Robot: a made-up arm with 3 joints.
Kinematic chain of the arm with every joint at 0, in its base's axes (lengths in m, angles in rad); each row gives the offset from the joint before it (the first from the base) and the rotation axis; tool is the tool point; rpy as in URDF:
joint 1: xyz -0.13 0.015 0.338 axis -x
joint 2: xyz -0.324 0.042 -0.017 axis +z
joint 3: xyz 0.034 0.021 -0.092 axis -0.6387 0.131 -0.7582
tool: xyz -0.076 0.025 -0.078 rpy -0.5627 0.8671 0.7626
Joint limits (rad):
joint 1: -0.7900..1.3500
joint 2: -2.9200..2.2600
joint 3: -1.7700..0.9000
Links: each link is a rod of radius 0.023 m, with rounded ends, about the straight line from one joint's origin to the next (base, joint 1, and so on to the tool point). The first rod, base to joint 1, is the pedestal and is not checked.
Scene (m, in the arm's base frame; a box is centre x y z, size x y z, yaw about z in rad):
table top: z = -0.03
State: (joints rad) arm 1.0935 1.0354 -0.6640
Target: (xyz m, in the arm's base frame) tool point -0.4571 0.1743 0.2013
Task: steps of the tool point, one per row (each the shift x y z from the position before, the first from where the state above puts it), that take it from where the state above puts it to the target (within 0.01 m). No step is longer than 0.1 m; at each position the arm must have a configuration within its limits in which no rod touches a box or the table.
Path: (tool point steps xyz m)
1: -0.0028 0.0350 -0.0418
2: 0.0015 0.0453 -0.0313
3: 0.0054 0.0516 -0.0180
4: 0.0091 0.0532 -0.0036
5: 0.0120 0.0504 0.0103
6: 0.0139 0.0435 0.0219
7: 0.0149 0.0341 0.0302

